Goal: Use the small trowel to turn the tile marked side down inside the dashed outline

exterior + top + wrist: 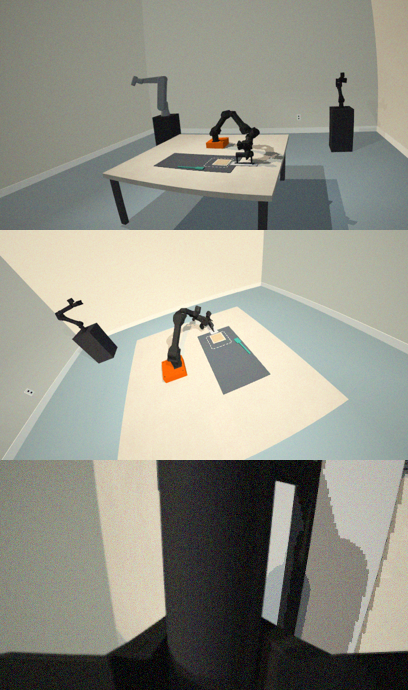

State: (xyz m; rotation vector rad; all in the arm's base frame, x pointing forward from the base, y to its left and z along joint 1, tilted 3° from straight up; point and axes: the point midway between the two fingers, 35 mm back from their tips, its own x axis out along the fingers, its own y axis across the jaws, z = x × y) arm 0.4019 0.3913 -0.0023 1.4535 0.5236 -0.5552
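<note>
Right now my gripper tip is 110 mm short of the teal bar, 380 mm to the left of it and 50 mm above it. Round my gripper tip: small trowel (20 mm behind, 10 mm below); then grey mat (30 mm behind, 400 mm to the right, 70 mm below); then tile (30 mm behind, 200 mm to the right, 50 mm below).
</note>
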